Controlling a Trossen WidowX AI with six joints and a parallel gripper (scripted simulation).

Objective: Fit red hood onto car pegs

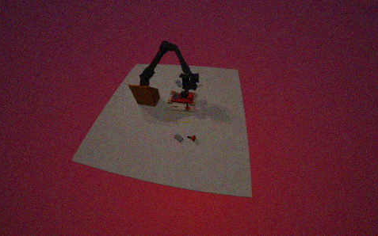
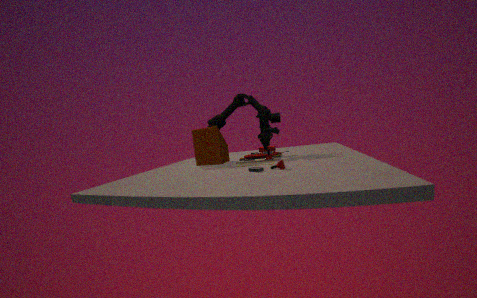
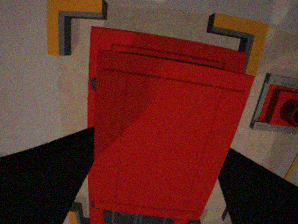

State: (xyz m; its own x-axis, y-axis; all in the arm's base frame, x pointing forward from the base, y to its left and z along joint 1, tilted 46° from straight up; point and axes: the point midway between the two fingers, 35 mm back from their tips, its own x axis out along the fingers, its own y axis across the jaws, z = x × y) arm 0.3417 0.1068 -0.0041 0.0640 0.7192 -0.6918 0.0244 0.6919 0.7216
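The pale jig is 4 cm below my gripper tip, 4 cm behind it and 1 cm to the right of it. Also, from my gripper tip: red hood (1 cm above).
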